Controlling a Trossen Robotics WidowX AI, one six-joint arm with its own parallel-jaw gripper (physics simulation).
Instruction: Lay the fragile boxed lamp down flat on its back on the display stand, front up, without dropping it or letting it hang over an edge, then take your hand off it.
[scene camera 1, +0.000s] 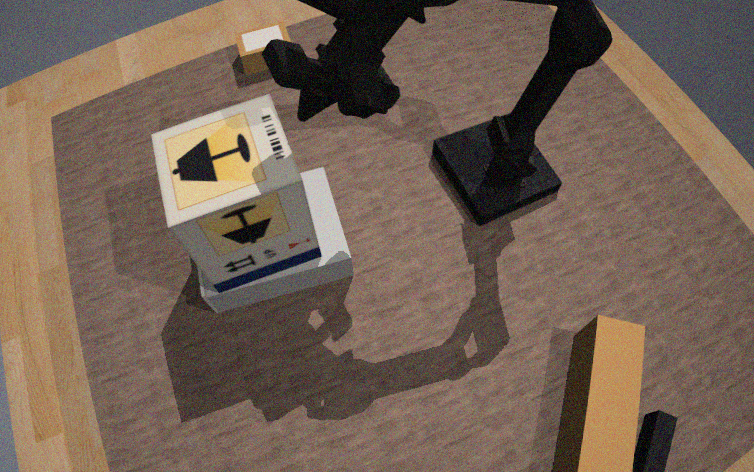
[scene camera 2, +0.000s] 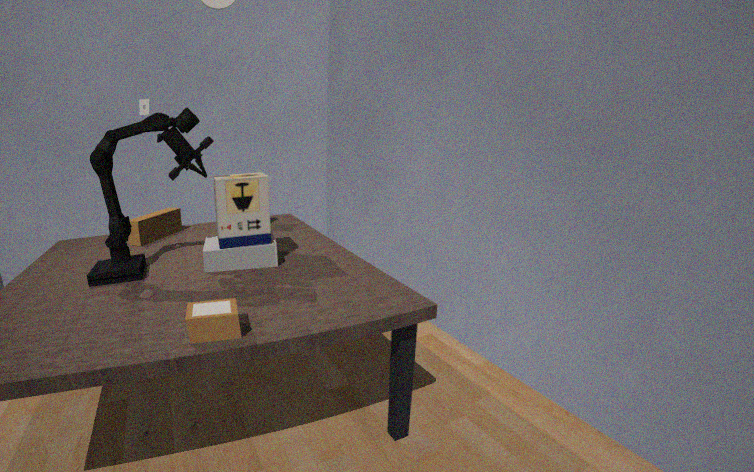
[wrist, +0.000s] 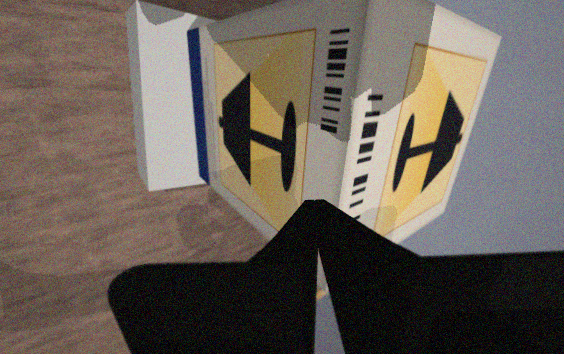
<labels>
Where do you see my gripper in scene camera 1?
300, 119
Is my gripper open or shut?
Shut.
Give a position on a boxed lamp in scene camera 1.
234, 198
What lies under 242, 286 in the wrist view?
My gripper.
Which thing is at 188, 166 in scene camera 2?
My gripper.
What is my gripper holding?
Nothing.
</labels>
